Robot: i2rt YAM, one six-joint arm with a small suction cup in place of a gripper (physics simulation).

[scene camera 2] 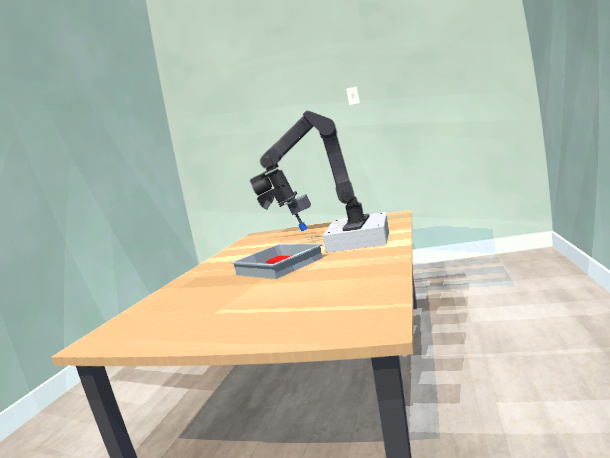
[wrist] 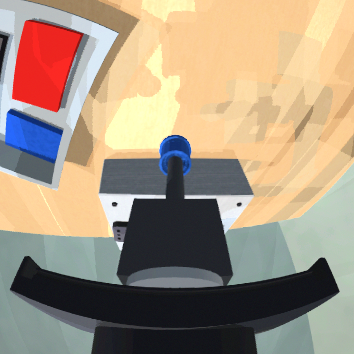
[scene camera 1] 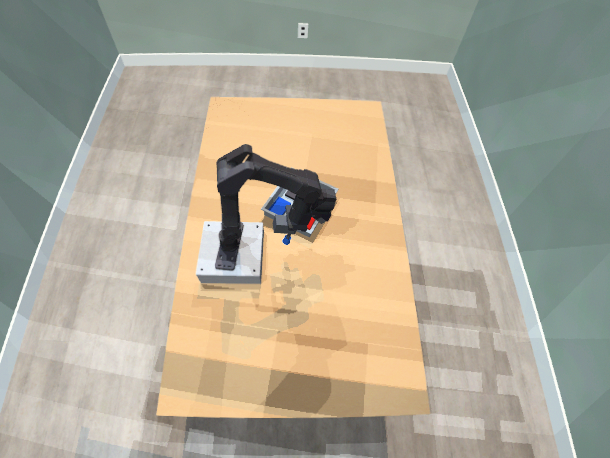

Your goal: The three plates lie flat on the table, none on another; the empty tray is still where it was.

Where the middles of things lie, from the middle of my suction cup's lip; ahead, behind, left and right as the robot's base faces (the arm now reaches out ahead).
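The red plate (wrist: 45, 52) is 5 cm ahead of my suction cup, 15 cm to the left of it and 8 cm below it. I see the blue plate (wrist: 32, 136) 5 cm behind my suction cup, 8 cm below it and 19 cm to the left of it. And the grey tray (scene camera 2: 302, 255) is 7 cm below my suction cup, 22 cm to the left of it and 3 cm ahead of it.
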